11 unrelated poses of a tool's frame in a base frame.
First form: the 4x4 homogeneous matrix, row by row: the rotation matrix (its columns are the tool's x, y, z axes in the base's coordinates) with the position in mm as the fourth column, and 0 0 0 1 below. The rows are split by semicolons.
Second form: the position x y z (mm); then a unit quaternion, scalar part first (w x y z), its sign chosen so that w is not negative. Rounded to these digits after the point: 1 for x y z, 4 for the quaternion.
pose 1, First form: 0.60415, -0.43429, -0.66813, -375.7; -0.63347, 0.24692, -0.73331, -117.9; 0.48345, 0.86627, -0.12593, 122.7; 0, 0, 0, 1
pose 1, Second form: -375.7, -117.9, 122.7, 0.6567, 0.6089, -0.4384, -0.0758
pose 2, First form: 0.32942, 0.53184, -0.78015, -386.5; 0.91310, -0.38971, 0.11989, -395.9; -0.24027, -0.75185, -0.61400, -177.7; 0, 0, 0, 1
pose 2, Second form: -386.5, -395.9, -177.7, 0.2854, -0.7637, -0.4730, 0.3340
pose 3, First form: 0.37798, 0.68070, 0.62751, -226.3; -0.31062, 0.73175, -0.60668, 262.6; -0.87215, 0.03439, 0.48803, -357.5; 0, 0, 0, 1
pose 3, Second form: -226.3, 262.6, -357.5, 0.8059, 0.1989, 0.4652, -0.3075
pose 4, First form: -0.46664, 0.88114, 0.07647, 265.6; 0.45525, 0.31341, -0.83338, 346.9; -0.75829, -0.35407, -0.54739, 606.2; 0, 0, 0, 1
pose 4, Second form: 265.6, 346.9, 606.2, 0.2736, 0.4380, 0.7628, -0.3892
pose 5, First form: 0.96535, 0.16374, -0.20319, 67.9; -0.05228, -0.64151, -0.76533, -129.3; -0.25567, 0.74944, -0.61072, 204.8; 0, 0, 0, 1
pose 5, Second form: 67.9, -129.3, 204.8, 0.4222, 0.8969, 0.0311, -0.1279
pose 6, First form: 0.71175, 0.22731, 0.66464, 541.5; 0.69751, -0.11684, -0.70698, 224.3; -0.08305, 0.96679, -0.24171, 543.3; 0, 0, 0, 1
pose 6, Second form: 541.5, 224.3, 543.3, 0.5816, 0.7194, 0.3214, 0.2021
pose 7, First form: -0.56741, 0.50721, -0.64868, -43.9; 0.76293, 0.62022, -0.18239, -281.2; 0.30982, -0.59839, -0.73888, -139.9; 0, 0, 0, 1
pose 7, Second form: -43.9, -281.2, -139.9, 0.2801, -0.3712, -0.8554, 0.2282
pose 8, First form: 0.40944, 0.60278, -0.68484, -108.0; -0.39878, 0.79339, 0.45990, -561.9; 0.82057, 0.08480, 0.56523, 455.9; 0, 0, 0, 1
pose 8, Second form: -108.0, -561.9, 455.9, 0.8319, -0.1127, -0.4524, -0.3010
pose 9, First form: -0.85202, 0.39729, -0.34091, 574.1; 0.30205, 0.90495, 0.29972, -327.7; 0.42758, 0.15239, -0.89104, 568.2; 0, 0, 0, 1
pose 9, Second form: 574.1, -327.7, 568.2, 0.2012, -0.1831, -0.9550, -0.1184
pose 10, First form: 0.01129, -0.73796, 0.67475, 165.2; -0.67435, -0.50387, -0.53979, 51.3; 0.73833, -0.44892, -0.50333, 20.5; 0, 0, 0, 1
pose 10, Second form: 165.2, 51.3, 20.5, 0.0320, 0.7104, -0.4970, 0.4973
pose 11, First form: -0.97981, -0.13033, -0.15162, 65.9; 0.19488, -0.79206, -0.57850, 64.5; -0.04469, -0.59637, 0.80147, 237.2; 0, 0, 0, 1
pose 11, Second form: 65.9, 64.5, 237.2, 0.0860, -0.0519, -0.3108, 0.9452
